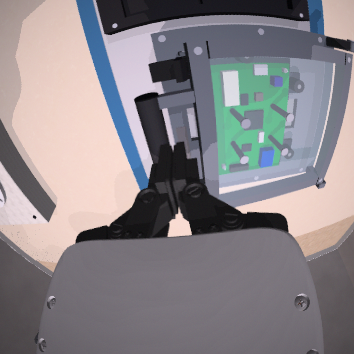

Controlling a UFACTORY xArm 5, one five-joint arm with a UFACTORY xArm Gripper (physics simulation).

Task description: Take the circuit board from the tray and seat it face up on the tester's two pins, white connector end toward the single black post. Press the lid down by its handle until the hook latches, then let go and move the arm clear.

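Places are measured from the arm's base along level axes (x ahead, y left, z up), in metres.
Where they show: gripper, fingertip midpoint: (175, 159).
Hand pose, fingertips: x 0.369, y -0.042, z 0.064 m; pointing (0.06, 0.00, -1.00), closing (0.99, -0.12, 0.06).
Note:
Things, the pixels of their top centre, and the offset from my fingertips. "*": a spot on its surface instead. Level surfaces: height alone.
- white connector at its top centre: (231, 88) dx +0.055, dy +0.031, dz -0.028 m
- hook at a spot on its surface: (167, 70) * dx +0.013, dy +0.058, dz -0.020 m
- black cylindrical handle at its top centre: (160, 159) dx -0.010, dy +0.003, dz +0.000 m
- black part with screws, surface spot: (200, 15) * dx +0.061, dy +0.099, dz -0.098 m
- pale table top at its surface level: dz -0.109 m
The green circuit board (254, 90) lies face up in the tester, seen through the clear window of the lid (209, 130). The white connector (230, 88) is at its upper left. Several grey pusher pins of the lid stand over the board. The lid looks down over the board; whether the hook (167, 70) at its left side is latched I cannot tell. The black cylindrical handle (151, 122) sticks out left of the lid. My gripper (175, 159) is shut and empty, with its fingertips at the lower end of the handle. Whether they touch it is unclear.
A blue-edged base (112, 95) runs along the tester's left side. A black part with screws (200, 15) lies at the top. A grey and white object (30, 187) stands at the left edge. The pale table top (65, 130) lies around them.

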